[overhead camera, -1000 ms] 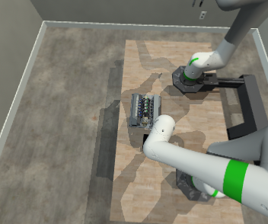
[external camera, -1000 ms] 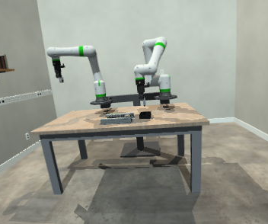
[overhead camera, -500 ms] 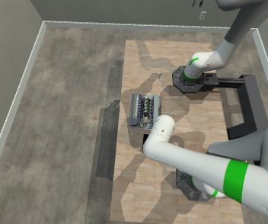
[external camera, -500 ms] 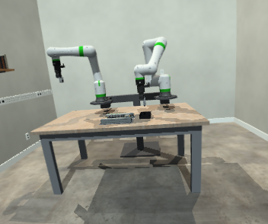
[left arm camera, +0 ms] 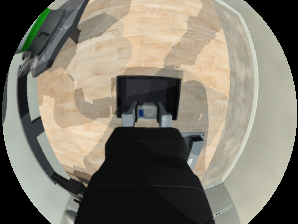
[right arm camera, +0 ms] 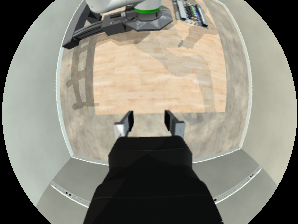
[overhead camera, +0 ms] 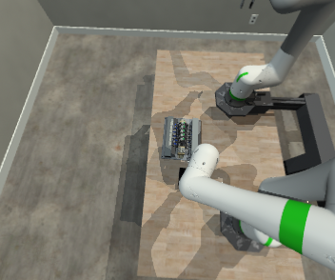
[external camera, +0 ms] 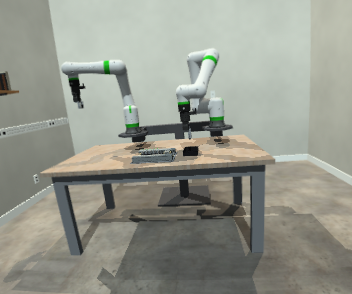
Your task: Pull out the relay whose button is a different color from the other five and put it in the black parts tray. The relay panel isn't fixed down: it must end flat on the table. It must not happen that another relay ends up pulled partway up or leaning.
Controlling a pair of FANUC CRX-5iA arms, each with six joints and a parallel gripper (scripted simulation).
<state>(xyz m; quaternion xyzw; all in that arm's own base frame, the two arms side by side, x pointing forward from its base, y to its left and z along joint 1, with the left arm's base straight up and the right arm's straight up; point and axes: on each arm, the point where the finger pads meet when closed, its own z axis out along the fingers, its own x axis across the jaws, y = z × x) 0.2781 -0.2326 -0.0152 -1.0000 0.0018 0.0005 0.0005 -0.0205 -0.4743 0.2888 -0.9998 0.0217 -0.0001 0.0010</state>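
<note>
My left hand is 130 mm above the black parts tray. Round my left hand: relay panel 70 mm ahead, 280 mm to the right, 120 mm below.
</note>
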